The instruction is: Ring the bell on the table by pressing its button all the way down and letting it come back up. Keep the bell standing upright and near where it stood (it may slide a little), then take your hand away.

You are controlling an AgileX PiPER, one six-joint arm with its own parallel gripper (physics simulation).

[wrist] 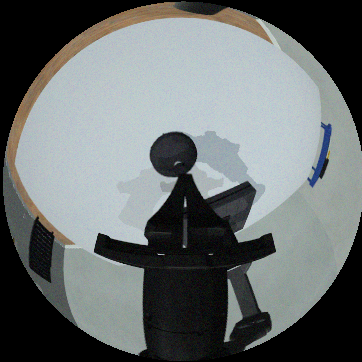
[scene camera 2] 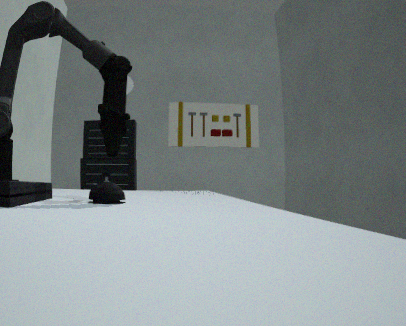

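The dark dome-shaped bell [scene camera 2: 106,193] [wrist: 172,150] stands upright on the white table [scene camera 2: 210,250] [wrist: 125,80]. Its small button [scene camera 2: 106,179] [wrist: 179,163] stands up at the top of the dome. My black gripper [scene camera 2: 112,154] [wrist: 184,180] points down and is shut, with its fingertips together and nothing between them. In the scene view the fingertips are above the button with a visible gap. In the wrist view the tips lie just below the bell's lower rim and the button shows uncovered.
The arm's base [scene camera 2: 26,193] stands on the table left of the bell. A dark drawer cabinet [scene camera 2: 90,145] stands behind the table. A tool board [scene camera 2: 213,141] hangs on the back wall. The table's wooden edge [wrist: 65,55] shows in the wrist view.
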